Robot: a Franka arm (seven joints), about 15 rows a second.
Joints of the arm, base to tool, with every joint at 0 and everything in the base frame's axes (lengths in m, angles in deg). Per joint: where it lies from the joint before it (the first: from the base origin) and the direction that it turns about. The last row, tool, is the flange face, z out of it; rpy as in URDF.
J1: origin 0 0 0.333 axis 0 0 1
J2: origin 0 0 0 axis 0 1 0
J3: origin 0 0 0.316 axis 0 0 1
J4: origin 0.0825 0 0 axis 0 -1 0
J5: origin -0.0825 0 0.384 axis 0 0 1
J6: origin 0 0 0 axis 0 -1 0
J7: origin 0.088 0 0 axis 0 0 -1
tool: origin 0 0 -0.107 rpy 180 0 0
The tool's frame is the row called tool.
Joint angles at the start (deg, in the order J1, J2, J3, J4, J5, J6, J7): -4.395, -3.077, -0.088, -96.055, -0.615, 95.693, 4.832
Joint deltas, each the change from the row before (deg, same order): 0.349, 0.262, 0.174, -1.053, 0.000, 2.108, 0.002; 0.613, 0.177, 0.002, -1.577, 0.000, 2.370, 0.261; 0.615, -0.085, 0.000, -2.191, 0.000, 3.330, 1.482; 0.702, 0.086, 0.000, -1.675, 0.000, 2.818, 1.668; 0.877, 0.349, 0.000, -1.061, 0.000, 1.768, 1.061; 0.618, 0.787, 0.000, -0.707, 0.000, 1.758, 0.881; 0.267, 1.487, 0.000, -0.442, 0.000, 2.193, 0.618; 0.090, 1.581, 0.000, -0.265, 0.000, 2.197, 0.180
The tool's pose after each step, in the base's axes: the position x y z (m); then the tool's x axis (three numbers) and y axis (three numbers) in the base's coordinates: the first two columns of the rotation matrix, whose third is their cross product. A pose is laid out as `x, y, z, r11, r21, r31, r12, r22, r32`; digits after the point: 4 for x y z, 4 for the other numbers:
0.5490, -0.0390, 0.6048, 0.9865, -0.1513, 0.0619, -0.1519, -0.9884, 0.0056
0.5529, -0.0333, 0.5937, 0.9868, -0.1447, 0.0726, -0.1454, -0.9894, 0.0043
0.5561, -0.0274, 0.5814, 0.9828, -0.1590, 0.0938, -0.1597, -0.9872, 0.0000
0.5594, -0.0206, 0.5711, 0.9782, -0.1751, 0.1119, -0.1756, -0.9844, -0.0055
0.5624, -0.0121, 0.5616, 0.9769, -0.1781, 0.1179, -0.1783, -0.9839, -0.0086
0.5673, -0.0060, 0.5509, 0.9756, -0.1823, 0.1222, -0.1823, -0.9832, -0.0113
0.5756, -0.0034, 0.5361, 0.9740, -0.1880, 0.1266, -0.1878, -0.9821, -0.0136
0.5841, -0.0025, 0.5217, 0.9730, -0.1892, 0.1325, -0.1889, -0.9819, -0.0153

